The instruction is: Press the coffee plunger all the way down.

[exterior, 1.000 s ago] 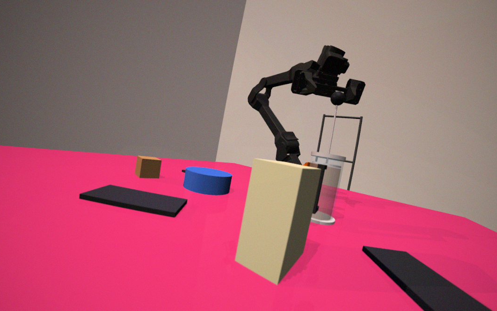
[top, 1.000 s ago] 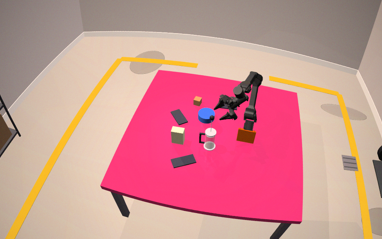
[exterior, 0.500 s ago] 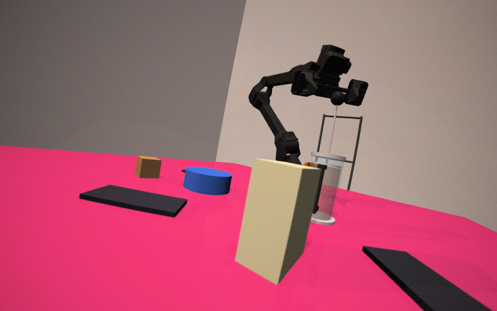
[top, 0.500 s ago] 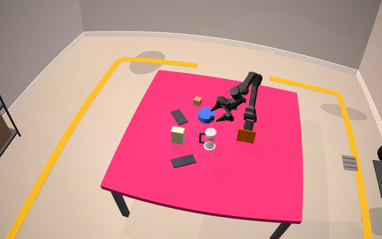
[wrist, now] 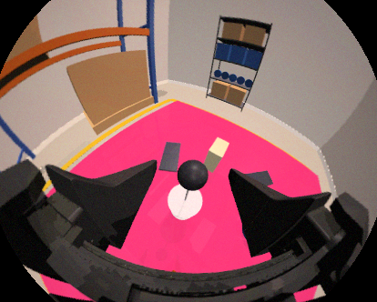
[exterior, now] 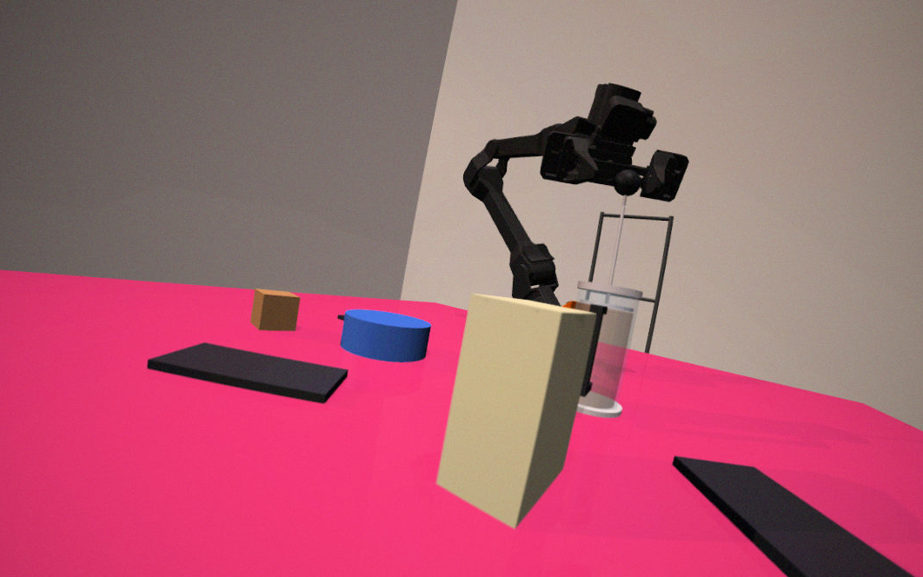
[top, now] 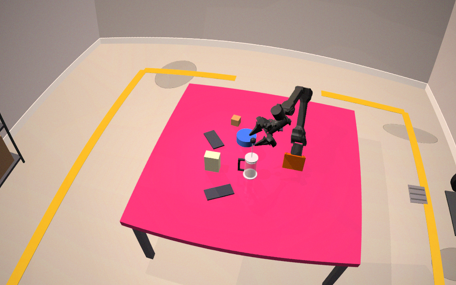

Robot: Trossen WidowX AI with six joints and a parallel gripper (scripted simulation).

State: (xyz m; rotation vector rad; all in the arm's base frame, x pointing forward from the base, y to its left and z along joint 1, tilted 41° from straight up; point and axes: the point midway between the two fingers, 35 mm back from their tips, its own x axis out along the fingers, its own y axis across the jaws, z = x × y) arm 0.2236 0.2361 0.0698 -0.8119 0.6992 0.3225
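The glass coffee press lies 10 mm ahead of my gripper tip and 130 mm below it. From my gripper tip the other things lie so: blue disc 70 mm ahead, 260 mm to the right, 240 mm below; cream box 210 mm ahead, 10 mm to the left, 210 mm below.
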